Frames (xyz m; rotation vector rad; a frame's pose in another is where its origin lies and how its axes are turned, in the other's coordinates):
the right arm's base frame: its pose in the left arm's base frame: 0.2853 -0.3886 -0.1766 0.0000 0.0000 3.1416
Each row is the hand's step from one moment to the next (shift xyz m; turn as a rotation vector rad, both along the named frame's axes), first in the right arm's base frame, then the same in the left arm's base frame.
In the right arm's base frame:
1: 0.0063 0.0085 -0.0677 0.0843 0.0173 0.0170
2: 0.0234 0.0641 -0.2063 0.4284 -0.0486 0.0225
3: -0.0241 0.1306 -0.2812 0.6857 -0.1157 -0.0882
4: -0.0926 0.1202 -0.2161 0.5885 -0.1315 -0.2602
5: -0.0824 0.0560 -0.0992 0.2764 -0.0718 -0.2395
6: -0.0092 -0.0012 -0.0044 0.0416 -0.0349 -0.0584
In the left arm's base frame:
1: -0.0063 -0.0085 -0.0677 -0.0843 -0.0173 0.0170
2: -0.0234 -0.0641 -0.2063 -0.4284 0.0486 0.0225
3: 0.0241 -0.1306 -0.2812 -0.6857 0.1157 -0.0882
4: 0.0926 -0.1202 -0.2161 -0.5885 0.1315 -0.2602
5: 0.0824 -0.0560 -0.0992 -0.2764 0.0718 -0.2395
6: 0.0092 0.0012 -0.0044 -0.0416 0.0349 -0.0584

